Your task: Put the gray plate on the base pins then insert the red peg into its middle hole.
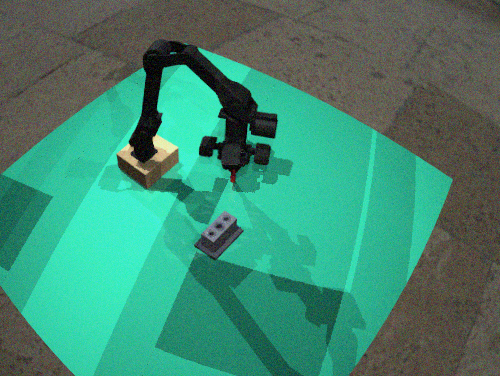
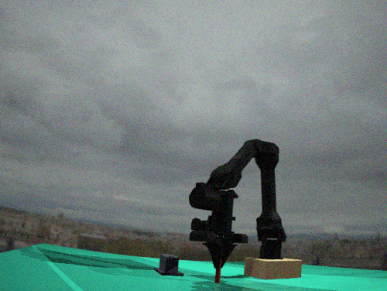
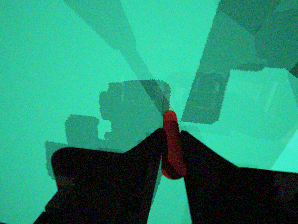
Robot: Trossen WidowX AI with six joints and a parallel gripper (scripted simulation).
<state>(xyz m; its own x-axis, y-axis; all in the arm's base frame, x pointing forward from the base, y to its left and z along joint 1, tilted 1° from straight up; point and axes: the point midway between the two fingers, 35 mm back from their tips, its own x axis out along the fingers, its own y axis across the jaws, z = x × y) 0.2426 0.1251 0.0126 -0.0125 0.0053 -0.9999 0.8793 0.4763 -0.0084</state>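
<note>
Right now my gripper tip is 10 cm short of the gray plate and 18 cm to the left of it. Round my gripper tip: base: 10 cm ahead, 18 cm to the right, 3 cm below; red peg: right at my gripper tip.
</note>
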